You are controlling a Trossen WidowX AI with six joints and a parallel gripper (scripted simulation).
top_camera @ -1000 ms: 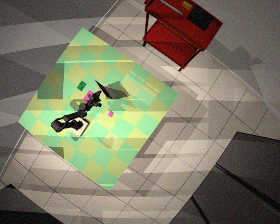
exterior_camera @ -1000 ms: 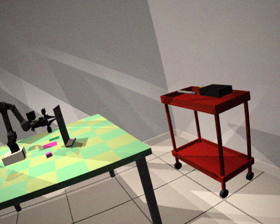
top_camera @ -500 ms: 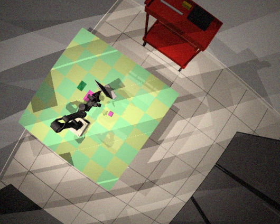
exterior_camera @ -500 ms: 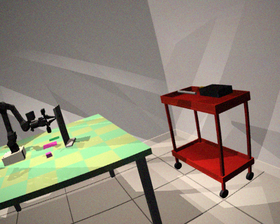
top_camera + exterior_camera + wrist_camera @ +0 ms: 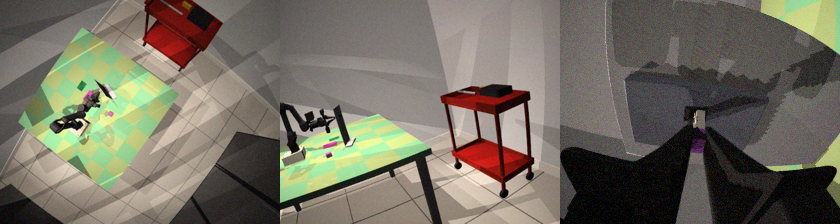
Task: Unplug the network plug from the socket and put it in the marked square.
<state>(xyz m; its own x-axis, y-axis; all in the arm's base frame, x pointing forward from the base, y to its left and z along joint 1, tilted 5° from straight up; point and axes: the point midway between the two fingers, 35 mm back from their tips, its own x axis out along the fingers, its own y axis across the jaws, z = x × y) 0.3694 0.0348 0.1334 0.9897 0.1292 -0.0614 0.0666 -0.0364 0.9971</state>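
Now: gripper tip 140 mm past the magenta square, 90 mm to the right of it and 220 mm above it. From my gripper tip the other things lie so: upright panel 40 mm ahead, 90 mm below; network plug right at my gripper tip.
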